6 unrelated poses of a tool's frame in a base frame.
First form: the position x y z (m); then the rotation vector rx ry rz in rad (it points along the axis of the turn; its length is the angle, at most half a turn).
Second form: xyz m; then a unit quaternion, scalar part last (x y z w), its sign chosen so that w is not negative. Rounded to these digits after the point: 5 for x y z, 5 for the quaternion.
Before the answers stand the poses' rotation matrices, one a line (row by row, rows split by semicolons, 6 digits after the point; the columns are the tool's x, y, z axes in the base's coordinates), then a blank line. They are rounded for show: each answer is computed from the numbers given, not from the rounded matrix.
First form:
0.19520, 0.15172, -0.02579, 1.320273, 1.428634, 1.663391
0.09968, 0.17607, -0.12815, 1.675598, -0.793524, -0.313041
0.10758, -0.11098, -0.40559, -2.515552, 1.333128, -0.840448
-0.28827, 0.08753, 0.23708, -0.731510, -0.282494, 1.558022
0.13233, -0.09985, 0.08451, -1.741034, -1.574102, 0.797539
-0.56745, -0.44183, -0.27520, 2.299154, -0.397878, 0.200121
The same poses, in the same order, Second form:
-0.346960 0.171131 0.922135; 0.885728 -0.263508 0.382163; 0.308390 0.949357 -0.060149
0.731488 -0.332051 -0.595540; -0.649215 -0.072177 -0.757172; 0.208436 0.940496 -0.268369
0.440507 -0.706695 0.553657; -0.804260 -0.584676 -0.106395; 0.398899 -0.398416 -0.825920
0.033672 -0.800197 -0.598791; 0.959487 -0.141809 0.243463; -0.279732 -0.582730 0.763004
0.093794 0.599632 -0.794760; 0.995501 -0.067258 0.066740; -0.013435 -0.797444 -0.603243
0.938628 -0.344321 0.020520; -0.221757 -0.647941 -0.728695; 0.264200 0.679423 -0.684531

0.19520, 0.15172, -0.02579, 0.49414, 0.53470, 0.62256, 0.28696
0.09968, 0.17607, -0.12815, 0.71973, -0.34085, -0.13446, 0.58969
0.10758, -0.11098, -0.40559, -0.84426, 0.44742, -0.28207, 0.08647
-0.28827, 0.08753, 0.23708, -0.32112, -0.12401, 0.68395, 0.64321
0.13233, -0.09985, 0.08451, -0.66413, -0.60046, 0.30423, 0.32530
-0.56745, -0.44183, -0.27520, 0.90431, -0.15649, 0.07871, 0.38928

